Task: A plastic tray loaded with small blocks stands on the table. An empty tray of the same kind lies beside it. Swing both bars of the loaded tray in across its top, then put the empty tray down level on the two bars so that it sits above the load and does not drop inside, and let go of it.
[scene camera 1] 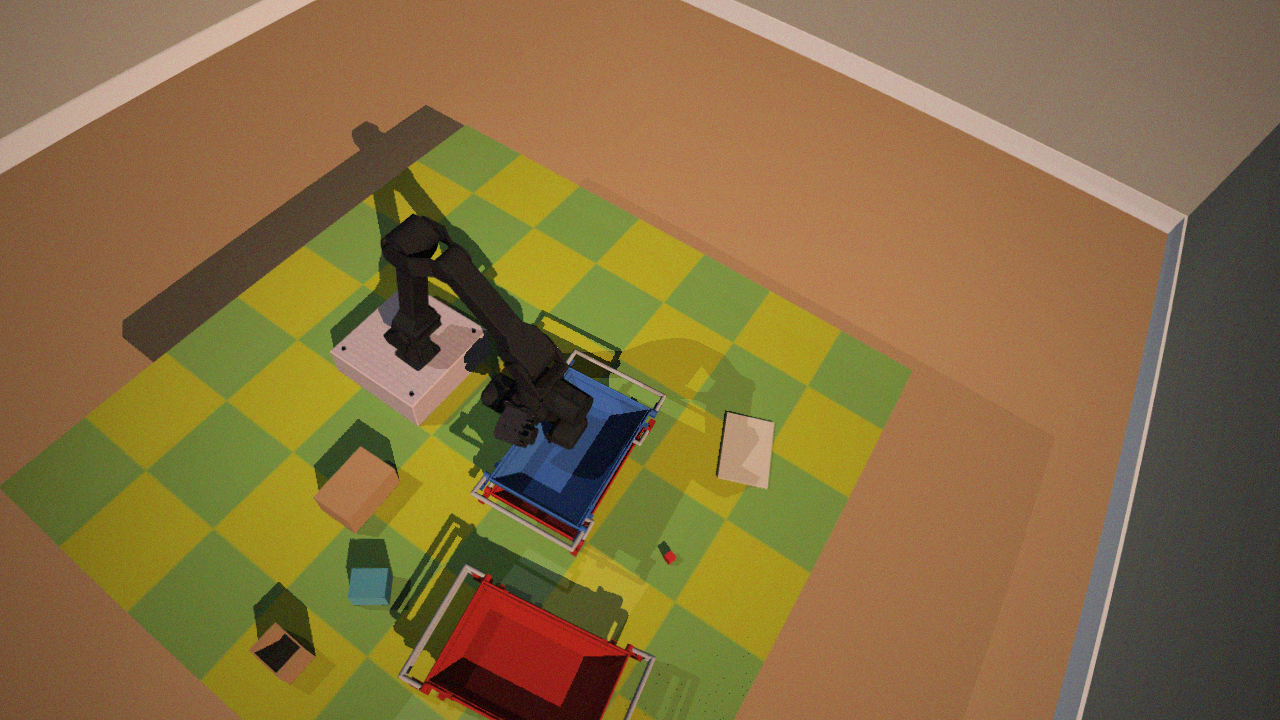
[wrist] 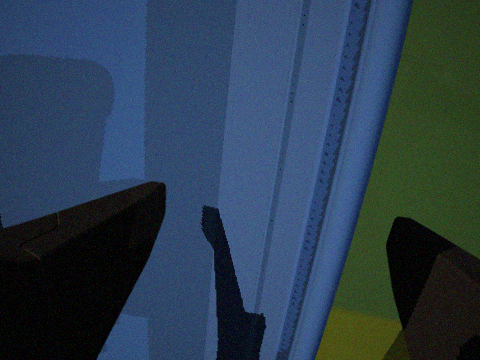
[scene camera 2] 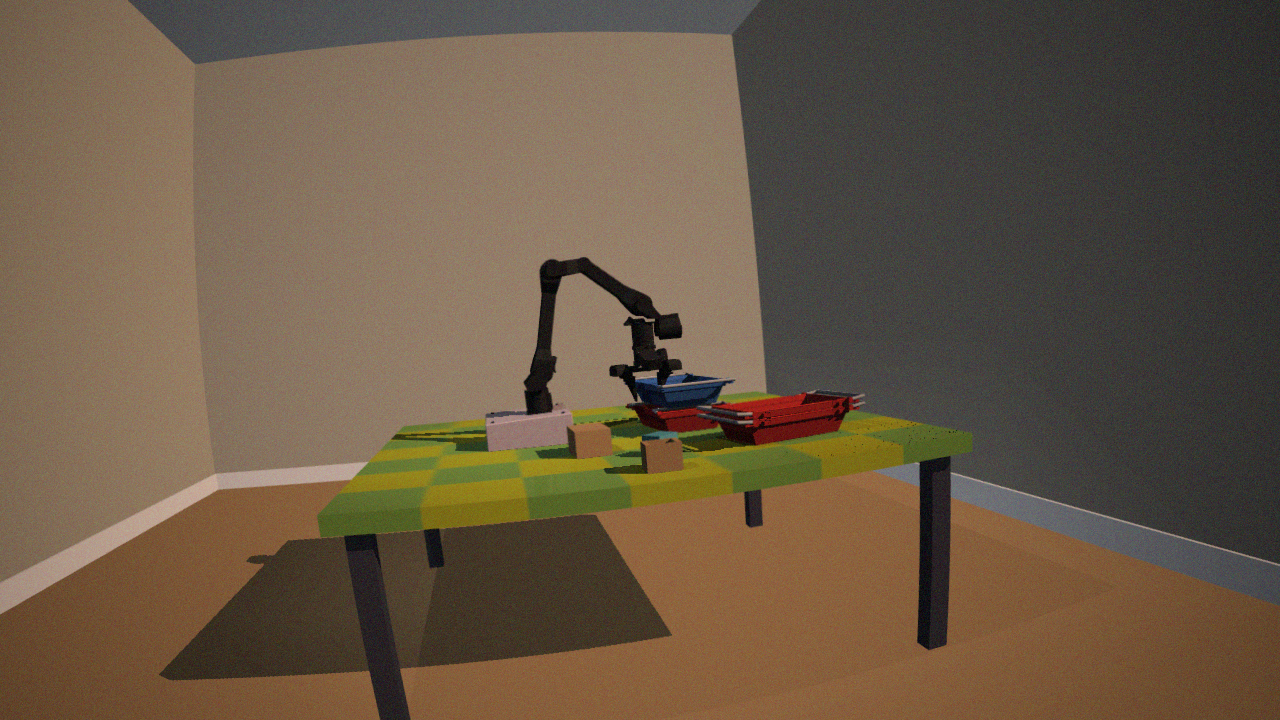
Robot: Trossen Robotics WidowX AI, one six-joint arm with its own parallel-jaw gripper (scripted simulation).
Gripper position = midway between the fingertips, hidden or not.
Note:
My gripper (scene camera 1: 535, 432) is open and holds nothing. Also in view: a blue tray (scene camera 1: 566, 484), a flat plate (scene camera 1: 746, 450) and a teal cube (scene camera 1: 372, 586).
The blue tray shows as well in the wrist view (wrist: 264, 128) and in scene camera 2 (scene camera 2: 682, 389). My gripper is seen too in the wrist view (wrist: 277, 214) and in scene camera 2 (scene camera 2: 648, 400). The wrist view does not show the flat plate: it is out of frame. The wrist view misses the teal cube: it is out of frame.

